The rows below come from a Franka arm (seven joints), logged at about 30 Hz.
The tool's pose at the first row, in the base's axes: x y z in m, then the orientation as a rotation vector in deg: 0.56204 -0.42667 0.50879 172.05 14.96 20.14
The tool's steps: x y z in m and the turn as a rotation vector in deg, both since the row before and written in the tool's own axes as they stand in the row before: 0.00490 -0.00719 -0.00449 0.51 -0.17 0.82; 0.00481 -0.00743 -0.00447 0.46 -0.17 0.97; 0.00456 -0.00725 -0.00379 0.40 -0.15 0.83; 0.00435 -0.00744 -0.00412 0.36 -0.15 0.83; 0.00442 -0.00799 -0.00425 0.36 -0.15 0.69; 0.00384 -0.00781 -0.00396 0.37 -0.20 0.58
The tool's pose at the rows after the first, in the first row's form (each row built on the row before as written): 0.56454 -0.41835 0.51331 172.76 13.85 19.95; 0.56704 -0.40989 0.51785 173.44 12.49 19.77; 0.56961 -0.40179 0.52178 174.02 11.32 19.60; 0.57200 -0.39358 0.52604 174.56 10.14 19.43; 0.57449 -0.38488 0.53046 175.06 9.16 19.25; 0.57660 -0.37650 0.53455 175.55 8.35 18.99
